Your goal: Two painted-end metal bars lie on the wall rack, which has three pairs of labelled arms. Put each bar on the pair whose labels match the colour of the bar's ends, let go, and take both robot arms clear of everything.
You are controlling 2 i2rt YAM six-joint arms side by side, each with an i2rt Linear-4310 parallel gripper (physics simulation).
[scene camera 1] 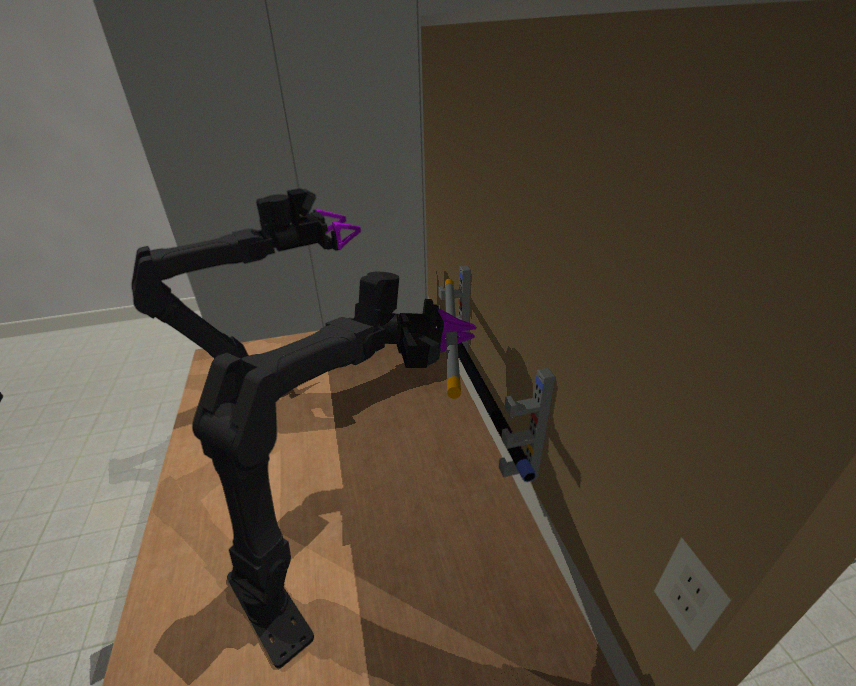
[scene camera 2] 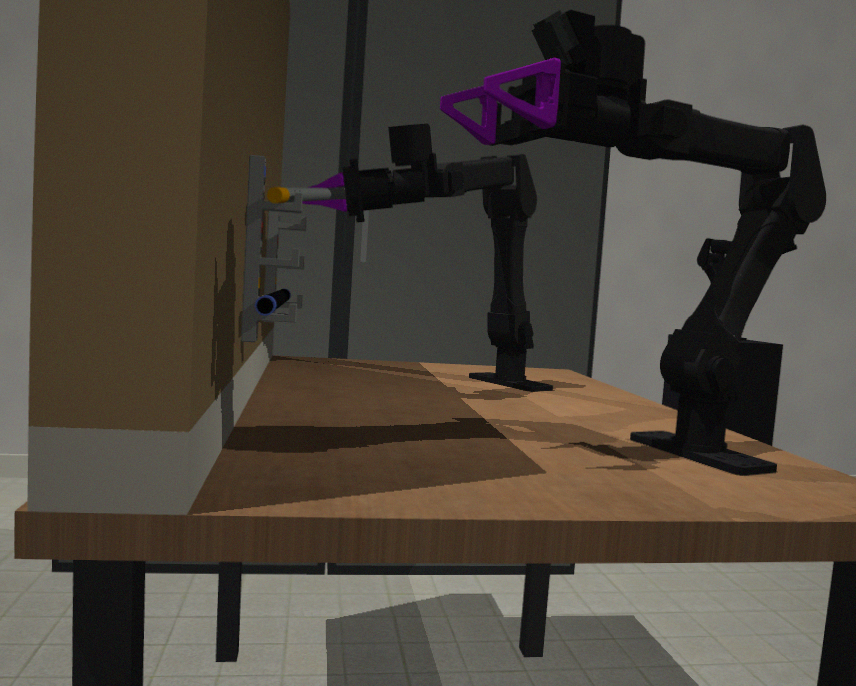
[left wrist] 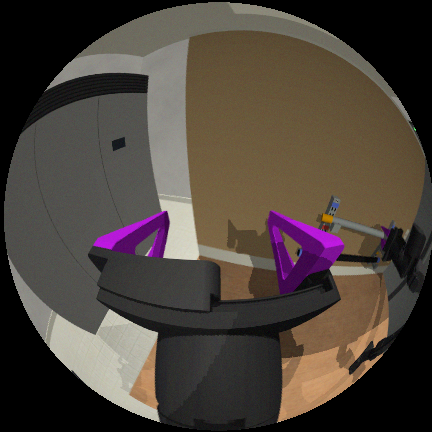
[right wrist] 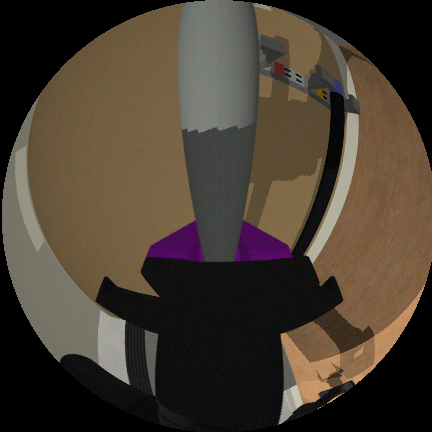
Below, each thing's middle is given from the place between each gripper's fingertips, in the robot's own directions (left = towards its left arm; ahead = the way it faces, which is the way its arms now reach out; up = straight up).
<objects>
Right now my left hand is 60 mm short of the orange-ended grey bar (scene camera 1: pixel 453 375), 460 mm to the left of it and 70 mm above it. Round my left hand: white socket plate (scene camera 1: pixel 717 601): 80 mm ahead, 1020 mm to the right, 100 mm below; blue-ended black bar (scene camera 1: pixel 488 401): 130 mm ahead, 480 mm to the right, 240 mm below.
I see my right gripper 4 cm to the right of the orange-ended grey bar and 3 cm past it. The rest, counted from my right hand: white socket plate (53 cm to the right, 3 cm below, 2 cm behind); blue-ended black bar (17 cm below, 3 cm ahead, 2 cm to the left).
</objects>
